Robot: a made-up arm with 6 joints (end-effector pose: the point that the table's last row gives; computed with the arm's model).
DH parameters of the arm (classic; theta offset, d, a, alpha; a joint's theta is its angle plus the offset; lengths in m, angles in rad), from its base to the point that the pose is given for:
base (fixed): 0 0.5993 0.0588 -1.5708
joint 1: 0 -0.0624 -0.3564 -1.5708
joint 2: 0 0.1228 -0.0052 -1.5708
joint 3: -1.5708 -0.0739 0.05 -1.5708
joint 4: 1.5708 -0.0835 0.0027 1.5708
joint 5: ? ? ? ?
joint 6: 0 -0.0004 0.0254 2.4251
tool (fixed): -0.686 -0.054 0 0
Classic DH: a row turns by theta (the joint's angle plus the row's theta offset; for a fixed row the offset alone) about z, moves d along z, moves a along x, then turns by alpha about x.
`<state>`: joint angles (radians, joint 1 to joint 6).
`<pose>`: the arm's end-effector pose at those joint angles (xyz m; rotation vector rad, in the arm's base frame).
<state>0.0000 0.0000 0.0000 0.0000 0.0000 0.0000</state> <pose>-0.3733 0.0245 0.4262 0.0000 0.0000 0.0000</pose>
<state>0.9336 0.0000 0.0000 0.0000 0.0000 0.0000</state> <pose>-0.3374 0.0245 0.8436 0.0000 0.9336 0.0000</pose>
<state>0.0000 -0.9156 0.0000 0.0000 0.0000 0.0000</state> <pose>-0.4126 -0.0695 0.4262 0.0000 0.0000 0.9156</pose>
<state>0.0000 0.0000 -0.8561 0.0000 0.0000 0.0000</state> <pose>-0.3870 0.0245 0.4968 0.0000 0.8561 0.0000</pose>
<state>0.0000 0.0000 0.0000 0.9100 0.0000 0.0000</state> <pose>-0.3733 0.0197 0.4366 0.9100 0.0000 0.0000</pose>
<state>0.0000 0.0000 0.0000 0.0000 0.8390 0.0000</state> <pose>-0.3699 0.0114 0.4262 0.0000 0.0000 -0.8390</pose>
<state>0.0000 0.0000 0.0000 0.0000 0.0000 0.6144</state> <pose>-0.3888 0.0039 0.4208 -0.2556 0.3122 -0.4633</pose>
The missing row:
joint 5: 0.8848 -0.0534 -0.0088 0.7165
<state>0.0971 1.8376 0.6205 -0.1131 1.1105 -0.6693</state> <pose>-0.2302 -0.0623 0.4480 -1.0695 -0.9016 -2.1121</pose>
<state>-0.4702 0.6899 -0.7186 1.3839 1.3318 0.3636</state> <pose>-0.2378 0.0642 0.3280 1.6833 1.4971 -1.4949</pose>
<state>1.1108 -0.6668 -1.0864 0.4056 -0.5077 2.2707</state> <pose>-0.1677 -0.1004 0.9958 -2.1132 1.9439 0.9508</pose>
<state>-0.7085 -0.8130 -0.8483 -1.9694 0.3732 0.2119</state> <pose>-0.2332 -0.0811 0.2168 -2.2595 -1.1211 0.1760</pose>
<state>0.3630 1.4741 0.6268 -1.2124 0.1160 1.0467</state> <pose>-0.2953 0.0113 0.5047 1.8614 -0.4280 2.3016</pose>
